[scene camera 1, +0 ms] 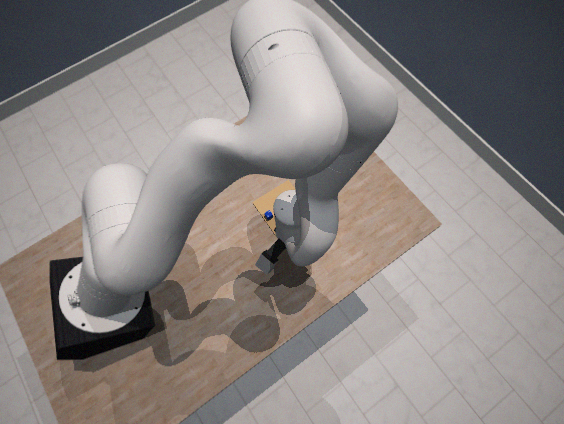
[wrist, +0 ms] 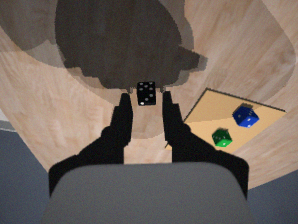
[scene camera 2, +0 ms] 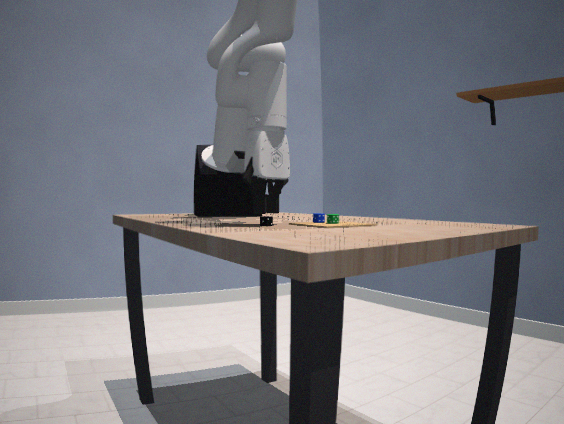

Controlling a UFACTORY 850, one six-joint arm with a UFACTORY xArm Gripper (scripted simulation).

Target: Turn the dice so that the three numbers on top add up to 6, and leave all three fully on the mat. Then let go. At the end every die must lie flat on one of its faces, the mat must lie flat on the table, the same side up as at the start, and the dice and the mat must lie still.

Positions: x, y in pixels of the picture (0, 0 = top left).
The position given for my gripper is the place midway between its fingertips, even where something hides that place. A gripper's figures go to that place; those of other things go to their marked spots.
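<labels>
My gripper (wrist: 146, 102) is 14 cm from the lens; a mat (wrist: 213, 111), 20 cm from the lens.
</labels>
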